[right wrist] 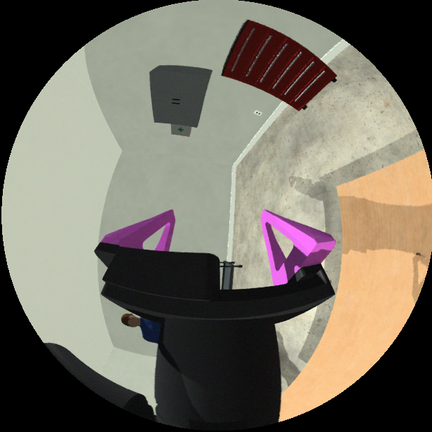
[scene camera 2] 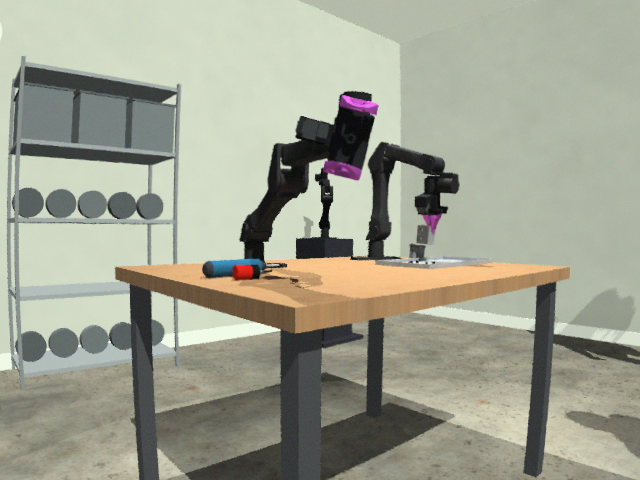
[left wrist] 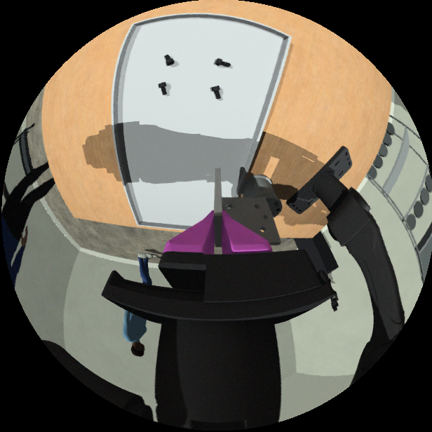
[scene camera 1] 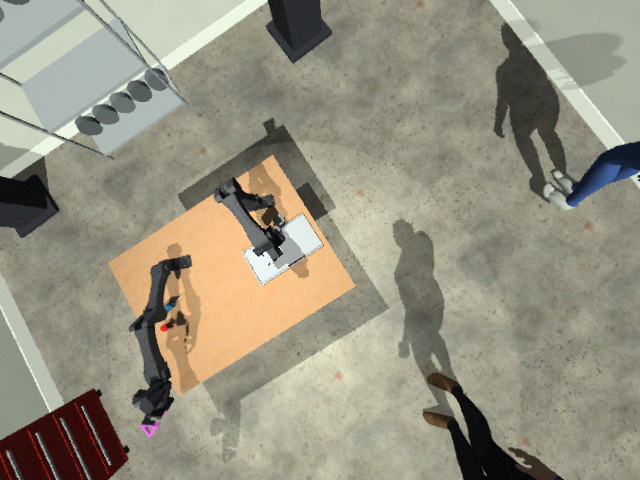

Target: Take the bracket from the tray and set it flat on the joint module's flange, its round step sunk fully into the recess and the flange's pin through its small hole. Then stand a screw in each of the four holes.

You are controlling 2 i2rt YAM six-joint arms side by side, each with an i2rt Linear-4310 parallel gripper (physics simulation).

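Pixels of known places: left gripper, fingertip midpoint: [scene camera 2: 432,233] [scene camera 1: 280,234]; right gripper, fingertip midpoint: [scene camera 2: 348,134] [scene camera 1: 155,425]; left arm's base, origin of the base link: [scene camera 2: 375,259] [scene camera 1: 257,203]; right arm's base, origin of the base link: [scene camera 1: 175,264].
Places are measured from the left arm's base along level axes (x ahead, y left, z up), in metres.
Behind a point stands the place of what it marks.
Note:
My left gripper [scene camera 2: 432,230] {x 0.221, y 0.120, z 0.109 m} [left wrist: 217,214] is shut on the grey L-shaped bracket [scene camera 2: 422,234] {x 0.177, y 0.105, z 0.104 m} [left wrist: 251,219], one leg between its fingers and the holed plate out to the side. The bracket is in the air, above the dark grey joint module [scene camera 2: 417,251] {x 0.155, y 0.098, z 0.039 m} [left wrist: 261,188] beside the tray; a gap shows between them in scene camera 2. The bracket partly hides the module in the left wrist view, and the recess and pin cannot be made out. Several black screws [left wrist: 169,60] [left wrist: 216,92] lie in the white tray [scene camera 1: 308,233] {x 0.234, y 0.257, z 0.004 m} [left wrist: 175,200]. My right gripper [scene camera 1: 150,427] {x 0.970, y -0.572, z 0.273 m} [right wrist: 217,214] is open and empty, beyond the table.
A blue-handled tool [scene camera 1: 169,306] {x 0.478, y -0.607, z 0.039 m} [scene camera 2: 235,267] and a red and black object [scene camera 1: 165,327] {x 0.591, y -0.656, z 0.033 m} [scene camera 2: 245,271] {x 0.609, y -0.663, z 0.021 m} lie on the wooden table [scene camera 1: 232,320] {x 0.632, y -0.276, z 0.000 m} [scene camera 2: 351,284] {x 0.749, y -0.461, z 0.000 m} near the right arm. A red cabinet [scene camera 1: 67,439] [right wrist: 277,65] stands off the table near the right gripper.

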